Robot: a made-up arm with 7 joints. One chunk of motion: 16 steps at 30 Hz.
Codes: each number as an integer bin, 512 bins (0 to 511) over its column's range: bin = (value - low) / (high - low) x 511, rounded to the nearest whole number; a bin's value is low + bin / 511 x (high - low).
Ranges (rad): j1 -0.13..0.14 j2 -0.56..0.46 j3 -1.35..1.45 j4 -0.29..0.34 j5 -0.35..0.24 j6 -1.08..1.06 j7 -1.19..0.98
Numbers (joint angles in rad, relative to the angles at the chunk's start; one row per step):
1: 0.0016 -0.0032 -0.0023 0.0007 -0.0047 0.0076 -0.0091
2: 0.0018 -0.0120 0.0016 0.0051 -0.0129 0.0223 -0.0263
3: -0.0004 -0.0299 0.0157 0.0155 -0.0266 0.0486 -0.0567
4: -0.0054 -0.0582 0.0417 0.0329 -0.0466 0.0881 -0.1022
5: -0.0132 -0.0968 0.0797 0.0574 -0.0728 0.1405 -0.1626
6: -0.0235 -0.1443 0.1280 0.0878 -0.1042 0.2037 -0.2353
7: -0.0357 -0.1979 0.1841 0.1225 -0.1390 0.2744 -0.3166
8: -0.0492 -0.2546 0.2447 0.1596 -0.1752 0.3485 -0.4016
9: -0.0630 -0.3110 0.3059 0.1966 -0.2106 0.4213 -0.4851
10: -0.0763 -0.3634 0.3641 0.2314 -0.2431 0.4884 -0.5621
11: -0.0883 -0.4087 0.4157 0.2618 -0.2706 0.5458 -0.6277
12: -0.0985 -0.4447 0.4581 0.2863 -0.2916 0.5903 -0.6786
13: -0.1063 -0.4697 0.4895 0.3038 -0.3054 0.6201 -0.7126
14: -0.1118 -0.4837 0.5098 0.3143 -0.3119 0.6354 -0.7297
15: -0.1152 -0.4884 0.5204 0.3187 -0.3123 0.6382 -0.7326
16: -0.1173 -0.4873 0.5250 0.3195 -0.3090 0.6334 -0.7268
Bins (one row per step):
1: 249 279 246 236 299 260 278
2: 249 275 247 239 292 263 274
3: 245 266 249 248 280 269 267
4: 236 251 254 262 263 279 256
5: 221 232 261 282 240 291 242
6: 202 208 270 306 213 307 225
7: 178 181 280 335 183 323 206
8: 153 153 291 365 151 341 186
9: 127 125 302 395 121 358 166
10: 102 98 313 423 93 375 148
11: 79 76 322 448 69 388 132
12: 60 58 330 467 51 399 120
13: 45 45 336 482 39 406 112
14: 34 38 339 490 33 410 108
15: 28 36 341 494 33 410 108
16: 24 36 342 494 36 409 109

